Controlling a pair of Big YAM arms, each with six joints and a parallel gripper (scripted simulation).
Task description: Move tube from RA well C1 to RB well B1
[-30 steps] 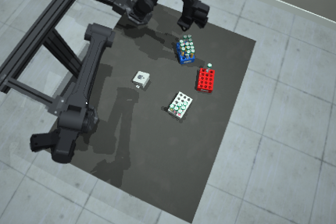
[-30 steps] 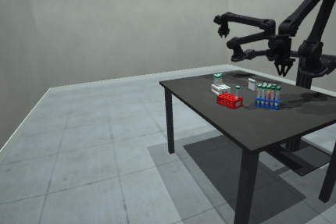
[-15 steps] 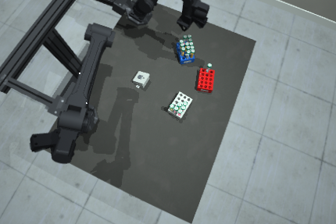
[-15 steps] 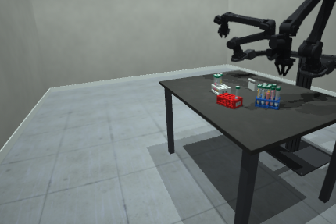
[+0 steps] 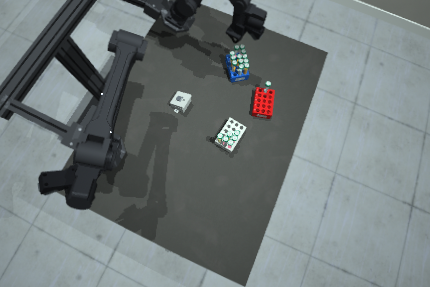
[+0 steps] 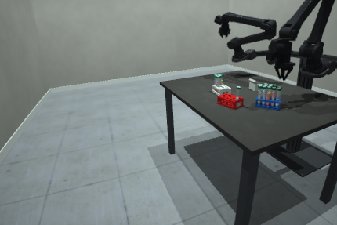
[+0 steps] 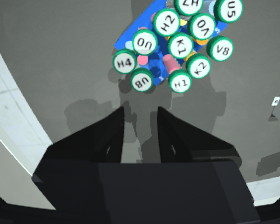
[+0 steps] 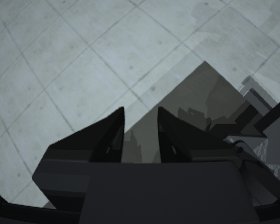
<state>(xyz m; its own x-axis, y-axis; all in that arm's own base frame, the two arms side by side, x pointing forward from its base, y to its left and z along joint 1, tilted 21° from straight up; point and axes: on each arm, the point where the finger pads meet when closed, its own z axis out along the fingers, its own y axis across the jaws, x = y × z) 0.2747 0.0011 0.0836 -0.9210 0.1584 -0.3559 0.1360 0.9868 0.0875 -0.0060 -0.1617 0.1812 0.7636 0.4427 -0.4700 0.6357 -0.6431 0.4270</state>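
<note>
My left hand is 1 cm short of the tube and 11 cm above it. The rest, counted from my left hand: white rack RB: 13 cm ahead, 38 cm to the right, 15 cm below; red rack: 21 cm ahead, 18 cm to the right, 15 cm below; white button box: 15 cm behind, 32 cm to the right, 13 cm below.
</note>
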